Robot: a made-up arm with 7 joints.
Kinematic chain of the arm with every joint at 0, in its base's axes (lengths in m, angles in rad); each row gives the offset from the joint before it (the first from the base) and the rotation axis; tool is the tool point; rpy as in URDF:
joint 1: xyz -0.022 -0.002 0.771 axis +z
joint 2: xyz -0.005 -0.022 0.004 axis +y
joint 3: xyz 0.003 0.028 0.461 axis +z
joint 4: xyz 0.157 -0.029 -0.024 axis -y
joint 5: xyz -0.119 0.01 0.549 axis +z
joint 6: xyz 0 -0.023 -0.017 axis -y
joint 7: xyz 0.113 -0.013 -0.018 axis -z
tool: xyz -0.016 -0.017 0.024 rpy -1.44 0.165 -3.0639
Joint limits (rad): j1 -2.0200..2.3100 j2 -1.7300..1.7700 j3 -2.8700..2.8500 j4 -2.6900..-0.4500 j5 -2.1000..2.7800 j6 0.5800..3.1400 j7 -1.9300..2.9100
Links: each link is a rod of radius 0.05 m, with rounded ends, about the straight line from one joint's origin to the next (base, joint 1, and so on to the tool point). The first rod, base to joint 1, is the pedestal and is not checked.
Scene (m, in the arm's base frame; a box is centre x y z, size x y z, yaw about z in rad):
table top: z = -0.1
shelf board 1: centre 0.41 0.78 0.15 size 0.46 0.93 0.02 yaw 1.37
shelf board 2: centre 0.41 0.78 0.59 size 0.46 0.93 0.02 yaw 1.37
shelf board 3: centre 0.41 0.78 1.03 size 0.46 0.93 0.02 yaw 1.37
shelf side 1: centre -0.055 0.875 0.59 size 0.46 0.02 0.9 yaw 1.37
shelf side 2: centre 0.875 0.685 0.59 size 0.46 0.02 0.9 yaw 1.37
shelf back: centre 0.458 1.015 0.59 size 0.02 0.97 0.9 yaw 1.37
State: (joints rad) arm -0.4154 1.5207 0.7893 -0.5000 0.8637 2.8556 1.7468
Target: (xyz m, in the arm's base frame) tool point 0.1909 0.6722 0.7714
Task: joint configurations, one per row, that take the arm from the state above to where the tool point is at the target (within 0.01 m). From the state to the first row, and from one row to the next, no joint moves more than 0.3 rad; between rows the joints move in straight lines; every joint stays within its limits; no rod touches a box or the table.
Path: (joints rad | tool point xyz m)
1: -0.4689 1.5428 0.9437 -0.7628 0.9776 2.8649 1.6800 | 0.9547 -0.1755 0.4611
2: -0.5224 1.5649 1.0980 -1.0256 1.0915 2.8742 1.6131 | 0.9334 -0.0356 0.4253
3: -0.5760 1.5869 1.2524 -1.2883 1.2054 2.8835 1.5463 | 0.8915 0.1037 0.4491
4: -0.6295 1.6090 1.4067 -1.5511 1.3193 2.8929 1.4795 | 0.8279 0.2225 0.5223
5: -0.6830 1.6311 1.5611 -1.8139 1.4332 2.9022 1.4126 | 0.7411 0.3058 0.6268
6: -0.5929 1.5109 1.6330 -2.1059 1.6764 2.9815 1.4420 | 0.5517 0.4294 0.7179
7: -0.5029 1.3906 1.7050 -2.3980 1.9196 3.0607 1.4714 | 0.3347 0.4652 0.7646
8: -0.4129 1.2704 1.7770 -2.6900 2.1628 3.1400 1.5007 | 0.1382 0.4133 0.7714
9: -0.3069 1.2693 1.7438 -2.5775 1.9233 3.1242 1.5362 | 0.1571 0.4779 0.7660
10: -0.2010 1.2682 1.7106 -2.4649 1.6838 3.1085 1.5717 | 0.1728 0.5435 0.7639
11: -0.0951 1.2671 1.6774 -2.3524 1.4443 3.0927 1.6072 | 0.1844 0.6088 0.7656
12: 0.0109 1.2660 1.6442 -2.2398 1.2048 3.0770 1.6427 | 0.1909 0.6722 0.7714

